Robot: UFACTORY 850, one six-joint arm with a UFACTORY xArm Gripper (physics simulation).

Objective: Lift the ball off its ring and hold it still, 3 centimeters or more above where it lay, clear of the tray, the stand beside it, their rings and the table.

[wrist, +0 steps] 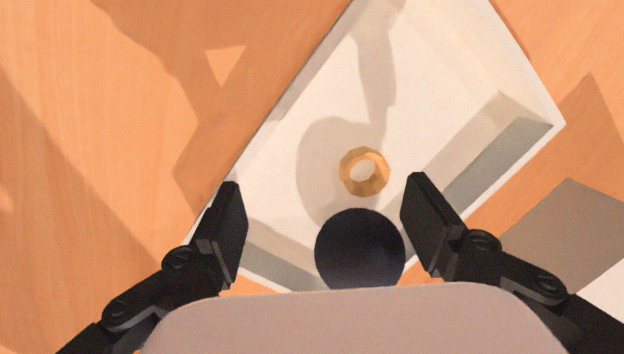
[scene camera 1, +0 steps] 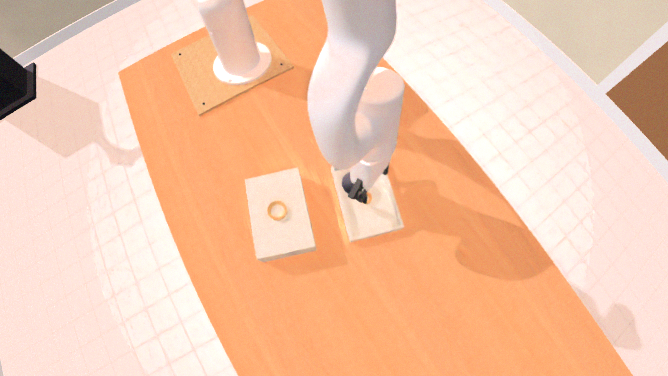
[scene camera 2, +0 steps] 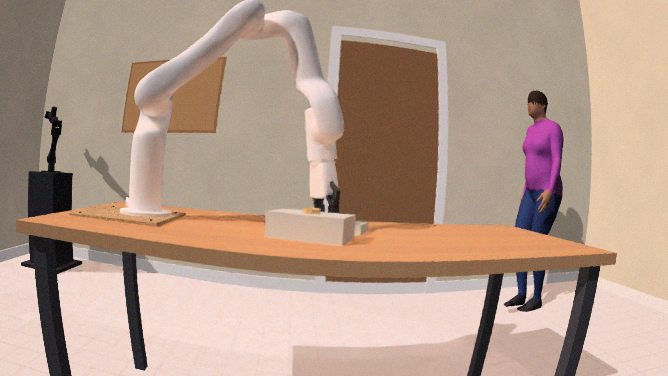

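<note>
The dark ball (scene camera 1: 348, 183) (wrist: 360, 245) rests in the white tray (scene camera 1: 376, 235) (scene camera 2: 361, 228) (wrist: 440, 60), near one end and beside the small golden ring (scene camera 1: 369, 198) (wrist: 372, 188), not on it. I cannot make the ball out in scene camera 2. My gripper (scene camera 1: 372, 181) (scene camera 2: 327, 204) (wrist: 323, 199) is open and low over the tray, with nothing held. In the wrist view the ball shows between the two black fingers, closer to the right one, its lower part hidden by the gripper body. Whether a finger touches it I cannot tell.
The pale block stand (scene camera 1: 287, 240) (scene camera 2: 310, 227) (wrist: 550, 235) is beside the tray and taller than it. A golden ring (scene camera 1: 268, 210) (scene camera 2: 311, 211) lies on its top. The arm's base plate (scene camera 1: 192, 92) (scene camera 2: 170, 219) is at the table's far end. A person (scene camera 2: 542, 155) stands behind the table.
</note>
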